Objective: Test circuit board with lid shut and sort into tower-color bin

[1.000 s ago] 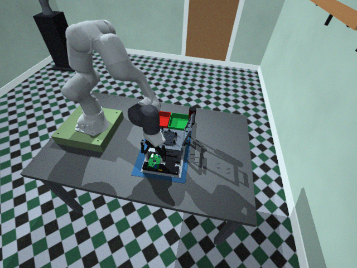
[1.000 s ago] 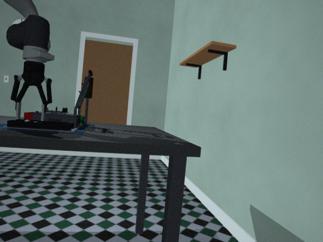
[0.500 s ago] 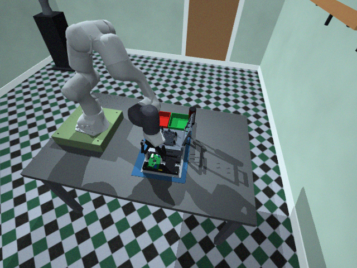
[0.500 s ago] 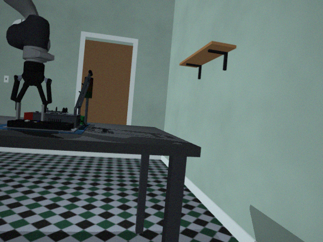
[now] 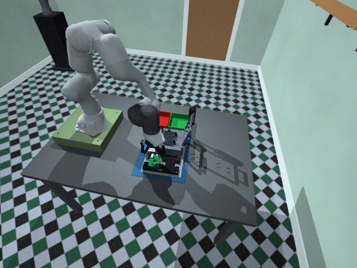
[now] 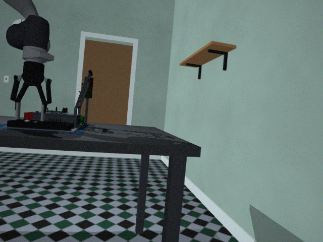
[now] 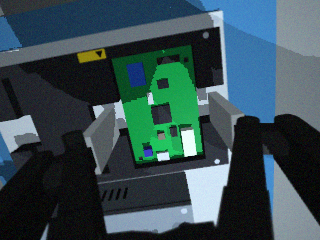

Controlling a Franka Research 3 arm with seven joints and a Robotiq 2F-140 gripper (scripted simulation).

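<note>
Right now my hand is 40 mm above the green circuit board. Also, from my hand: tester lid: 190 mm ahead, 160 mm to the left, 130 mm above; then tester plate: 70 mm ahead, 170 mm to the left, 20 mm above; then black latch hook: 10 mm ahead, 230 mm to the left, 30 mm above.
</note>
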